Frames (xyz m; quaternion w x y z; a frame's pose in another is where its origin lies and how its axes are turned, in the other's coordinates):
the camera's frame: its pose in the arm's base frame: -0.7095 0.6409 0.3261 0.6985 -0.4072 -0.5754 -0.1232
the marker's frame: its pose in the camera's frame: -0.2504 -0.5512 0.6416 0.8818 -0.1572 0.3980 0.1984
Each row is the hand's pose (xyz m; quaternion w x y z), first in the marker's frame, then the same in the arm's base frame.
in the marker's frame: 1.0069 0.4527 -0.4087 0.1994 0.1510 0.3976 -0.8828
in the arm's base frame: -0.5048 0.2236 0.2627 0.0961 0.2177 -0.2106 -0.9482
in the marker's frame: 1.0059 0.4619 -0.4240 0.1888 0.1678 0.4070 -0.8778
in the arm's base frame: -0.5016 0.2128 0.2488 0.0989 0.2383 -0.2027 -0.9446
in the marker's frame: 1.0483 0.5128 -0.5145 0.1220 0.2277 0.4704 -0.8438
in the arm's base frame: -0.4422 0.1372 0.1910 0.0928 0.3320 -0.1382 -0.9285
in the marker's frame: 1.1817 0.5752 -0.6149 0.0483 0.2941 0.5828 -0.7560
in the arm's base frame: -0.2985 0.0363 0.1606 0.1030 0.4385 -0.0060 -0.8928
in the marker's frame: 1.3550 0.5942 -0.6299 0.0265 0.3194 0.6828 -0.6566
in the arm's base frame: -0.1391 -0.0094 0.2167 0.1340 0.4799 0.1248 -0.8580
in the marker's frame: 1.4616 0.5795 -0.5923 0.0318 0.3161 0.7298 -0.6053
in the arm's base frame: -0.0528 -0.0032 0.2909 0.1540 0.4783 0.1901 -0.8435
